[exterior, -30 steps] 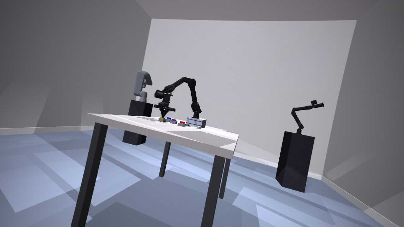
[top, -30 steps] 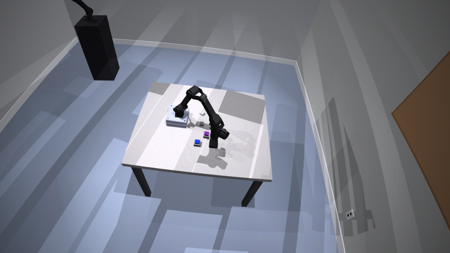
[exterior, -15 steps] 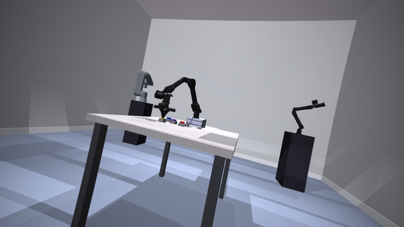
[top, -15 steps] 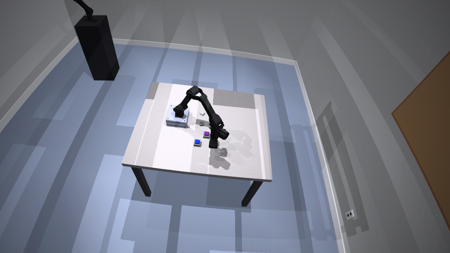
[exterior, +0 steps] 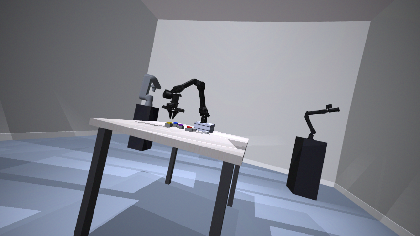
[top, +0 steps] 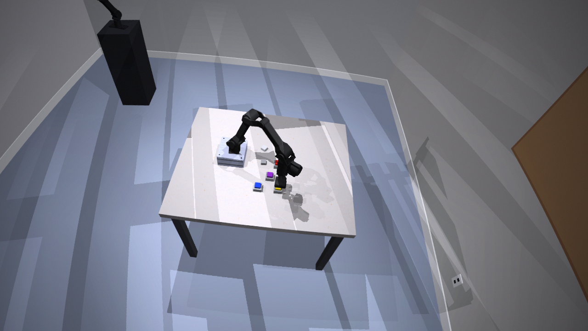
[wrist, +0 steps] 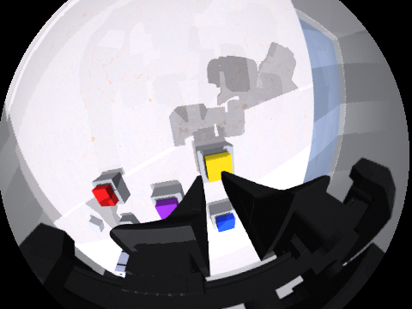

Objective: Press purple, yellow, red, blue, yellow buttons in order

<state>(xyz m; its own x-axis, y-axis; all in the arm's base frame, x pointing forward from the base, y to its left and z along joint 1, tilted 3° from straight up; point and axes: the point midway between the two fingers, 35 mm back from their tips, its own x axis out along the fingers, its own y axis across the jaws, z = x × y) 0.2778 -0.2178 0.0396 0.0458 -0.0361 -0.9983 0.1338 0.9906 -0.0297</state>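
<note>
My gripper tip is 3 cm above the yellow button, 1 cm to the left of it and 1 cm past it. From my gripper tip the other things lie so: blue button (13 cm behind, 3 cm below, 1 cm to the right); then purple button (7 cm to the left, 6 cm behind, 3 cm below); then red button (17 cm to the left, 3 cm below, 1 cm behind).
</note>
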